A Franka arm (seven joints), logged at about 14 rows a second.
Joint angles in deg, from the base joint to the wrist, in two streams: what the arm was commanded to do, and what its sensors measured. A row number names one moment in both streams.
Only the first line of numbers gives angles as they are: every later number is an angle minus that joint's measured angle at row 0.
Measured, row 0:
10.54 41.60 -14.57 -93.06 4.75 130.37 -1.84
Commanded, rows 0 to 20:
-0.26 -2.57 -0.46 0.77 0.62 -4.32 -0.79
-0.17 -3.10 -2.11 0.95 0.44 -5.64 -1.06
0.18 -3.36 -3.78 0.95 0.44 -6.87 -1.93
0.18 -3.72 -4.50 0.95 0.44 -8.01 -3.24
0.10 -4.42 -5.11 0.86 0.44 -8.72 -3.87
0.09 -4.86 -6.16 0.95 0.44 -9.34 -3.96
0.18 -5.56 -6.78 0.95 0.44 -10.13 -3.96
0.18 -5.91 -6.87 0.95 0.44 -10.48 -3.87
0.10 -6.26 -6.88 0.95 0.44 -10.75 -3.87
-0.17 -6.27 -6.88 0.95 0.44 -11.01 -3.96
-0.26 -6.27 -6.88 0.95 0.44 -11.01 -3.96
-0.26 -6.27 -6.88 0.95 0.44 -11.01 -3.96
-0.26 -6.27 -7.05 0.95 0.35 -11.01 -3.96
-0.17 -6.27 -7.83 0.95 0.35 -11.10 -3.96
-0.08 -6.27 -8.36 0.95 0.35 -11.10 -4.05
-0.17 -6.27 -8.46 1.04 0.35 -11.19 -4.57
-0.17 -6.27 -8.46 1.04 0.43 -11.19 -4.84
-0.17 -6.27 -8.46 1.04 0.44 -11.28 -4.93
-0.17 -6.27 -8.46 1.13 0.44 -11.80 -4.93
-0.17 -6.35 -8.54 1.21 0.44 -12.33 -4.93
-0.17 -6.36 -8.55 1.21 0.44 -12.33 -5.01
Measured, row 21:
-0.43 -5.45 -8.11 1.19 -0.01 -10.89 -4.24
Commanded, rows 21 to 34:
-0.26 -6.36 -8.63 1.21 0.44 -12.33 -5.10
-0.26 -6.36 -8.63 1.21 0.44 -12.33 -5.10
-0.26 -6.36 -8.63 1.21 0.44 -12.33 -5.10
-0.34 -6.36 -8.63 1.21 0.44 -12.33 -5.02
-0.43 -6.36 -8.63 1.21 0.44 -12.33 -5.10
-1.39 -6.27 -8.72 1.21 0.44 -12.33 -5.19
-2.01 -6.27 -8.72 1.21 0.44 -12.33 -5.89
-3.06 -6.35 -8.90 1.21 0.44 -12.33 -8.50
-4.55 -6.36 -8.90 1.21 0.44 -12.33 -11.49
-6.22 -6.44 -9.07 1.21 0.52 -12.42 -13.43
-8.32 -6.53 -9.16 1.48 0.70 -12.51 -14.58
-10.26 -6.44 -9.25 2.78 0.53 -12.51 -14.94
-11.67 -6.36 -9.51 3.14 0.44 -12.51 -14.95
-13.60 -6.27 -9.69 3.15 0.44 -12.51 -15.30
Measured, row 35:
-10.70 -5.77 -9.70 2.00 -0.01 -11.34 -13.99
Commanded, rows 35 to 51:
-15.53 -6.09 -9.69 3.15 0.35 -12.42 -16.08
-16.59 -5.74 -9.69 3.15 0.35 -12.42 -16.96
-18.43 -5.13 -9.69 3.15 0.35 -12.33 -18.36
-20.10 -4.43 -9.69 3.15 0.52 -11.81 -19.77
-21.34 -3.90 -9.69 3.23 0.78 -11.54 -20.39
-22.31 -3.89 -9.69 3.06 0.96 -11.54 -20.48
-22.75 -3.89 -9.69 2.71 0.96 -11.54 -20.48
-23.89 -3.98 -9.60 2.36 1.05 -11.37 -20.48
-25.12 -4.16 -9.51 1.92 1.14 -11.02 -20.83
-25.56 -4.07 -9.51 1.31 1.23 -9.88 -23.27
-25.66 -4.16 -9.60 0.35 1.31 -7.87 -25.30
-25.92 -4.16 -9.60 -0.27 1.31 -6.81 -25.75
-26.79 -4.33 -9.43 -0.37 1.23 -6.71 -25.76
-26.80 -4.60 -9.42 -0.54 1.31 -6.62 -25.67
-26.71 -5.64 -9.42 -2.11 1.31 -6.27 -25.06
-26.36 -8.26 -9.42 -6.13 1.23 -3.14 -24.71
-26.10 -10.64 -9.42 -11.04 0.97 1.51 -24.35
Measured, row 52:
-26.39 -4.50 -9.90 -1.89 0.00 -4.50 -24.39
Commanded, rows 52 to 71:
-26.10 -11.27 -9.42 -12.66 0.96 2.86 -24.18
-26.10 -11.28 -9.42 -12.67 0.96 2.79 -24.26
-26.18 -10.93 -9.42 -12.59 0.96 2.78 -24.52
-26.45 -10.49 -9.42 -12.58 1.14 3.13 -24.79
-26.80 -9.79 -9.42 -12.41 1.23 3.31 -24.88
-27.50 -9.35 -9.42 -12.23 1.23 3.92 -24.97
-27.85 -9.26 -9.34 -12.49 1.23 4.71 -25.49
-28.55 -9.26 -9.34 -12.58 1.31 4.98 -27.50
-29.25 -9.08 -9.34 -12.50 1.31 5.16 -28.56
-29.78 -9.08 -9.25 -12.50 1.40 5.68 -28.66
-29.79 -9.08 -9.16 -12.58 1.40 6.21 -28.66
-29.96 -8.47 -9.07 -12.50 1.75 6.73 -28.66
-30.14 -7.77 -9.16 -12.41 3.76 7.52 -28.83
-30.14 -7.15 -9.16 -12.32 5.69 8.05 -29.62
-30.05 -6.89 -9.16 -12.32 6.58 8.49 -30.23
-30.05 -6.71 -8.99 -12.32 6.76 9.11 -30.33
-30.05 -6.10 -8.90 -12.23 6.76 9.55 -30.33
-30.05 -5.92 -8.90 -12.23 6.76 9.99 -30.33
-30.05 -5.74 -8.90 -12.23 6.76 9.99 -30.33
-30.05 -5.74 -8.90 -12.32 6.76 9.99 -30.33
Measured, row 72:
-29.59 -6.14 -9.37 -12.16 5.28 9.06 -29.17
